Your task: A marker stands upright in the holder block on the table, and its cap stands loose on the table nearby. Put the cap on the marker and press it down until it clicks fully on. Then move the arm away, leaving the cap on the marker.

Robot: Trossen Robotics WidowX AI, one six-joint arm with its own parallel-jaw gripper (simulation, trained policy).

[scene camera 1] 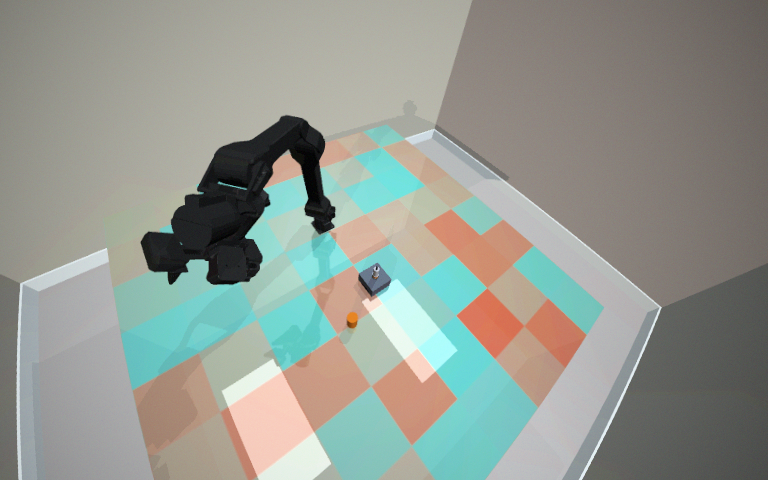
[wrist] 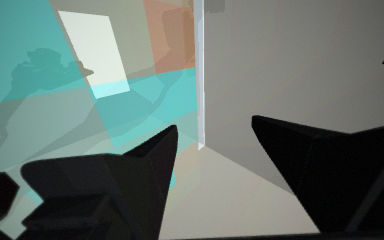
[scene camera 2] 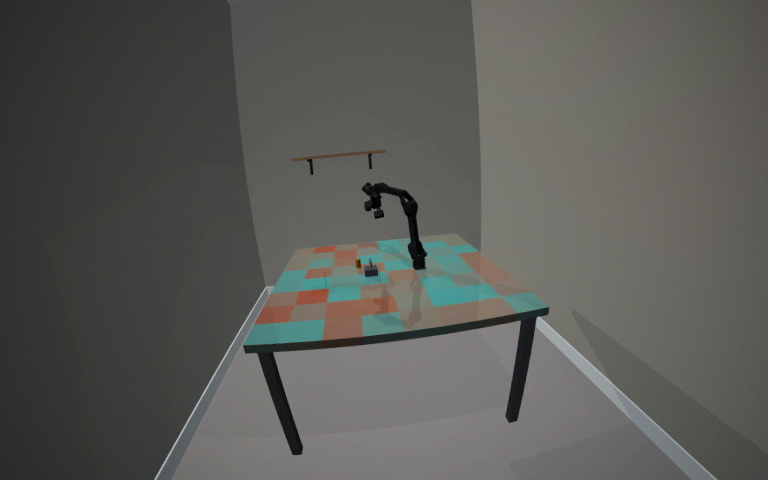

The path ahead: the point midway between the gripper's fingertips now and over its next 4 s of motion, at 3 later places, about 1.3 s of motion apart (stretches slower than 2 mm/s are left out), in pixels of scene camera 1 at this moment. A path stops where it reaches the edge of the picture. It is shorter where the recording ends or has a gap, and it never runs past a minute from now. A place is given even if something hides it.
The gripper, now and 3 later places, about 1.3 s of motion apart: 189,281; 261,323; 323,330; 351,318
